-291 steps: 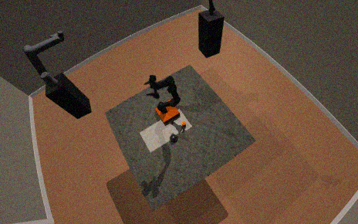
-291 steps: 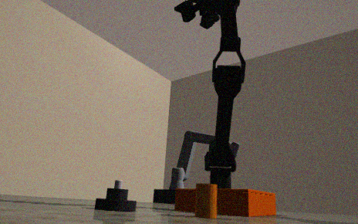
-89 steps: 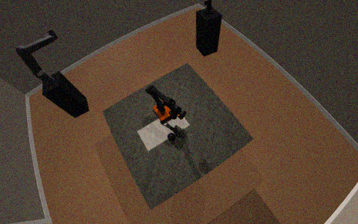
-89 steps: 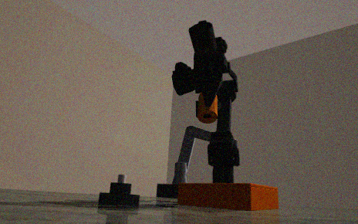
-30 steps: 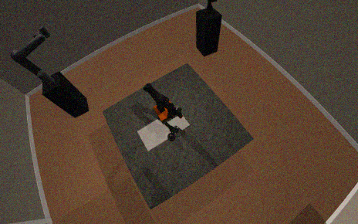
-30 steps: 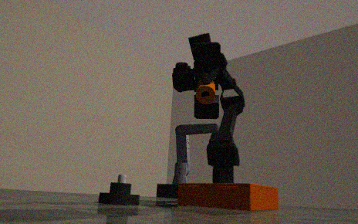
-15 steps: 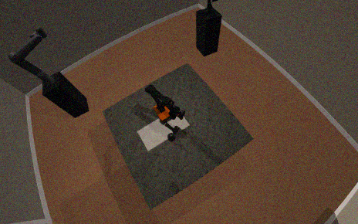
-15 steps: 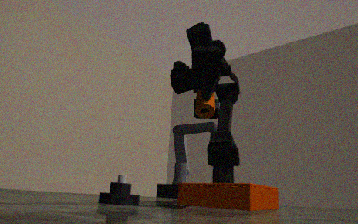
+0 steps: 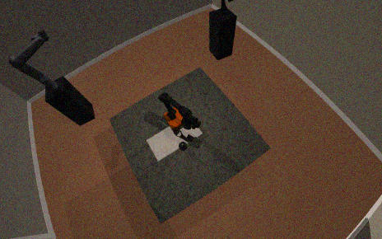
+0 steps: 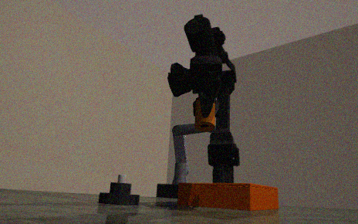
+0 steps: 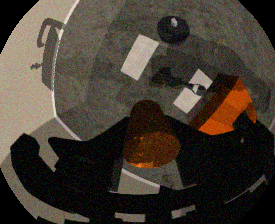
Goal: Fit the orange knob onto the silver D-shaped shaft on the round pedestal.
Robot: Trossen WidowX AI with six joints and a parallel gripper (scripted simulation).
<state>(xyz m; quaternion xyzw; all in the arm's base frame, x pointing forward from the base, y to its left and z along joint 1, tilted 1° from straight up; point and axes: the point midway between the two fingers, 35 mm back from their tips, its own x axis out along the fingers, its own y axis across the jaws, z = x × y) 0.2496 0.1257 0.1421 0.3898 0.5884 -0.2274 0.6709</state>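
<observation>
Right now my gripper tip is 70 mm short of the round pedestal, 170 mm to the left of it and 140 mm above it. Also, from my gripper tip: orange knob: 10 mm behind, 10 mm to the right, 30 mm above.
</observation>
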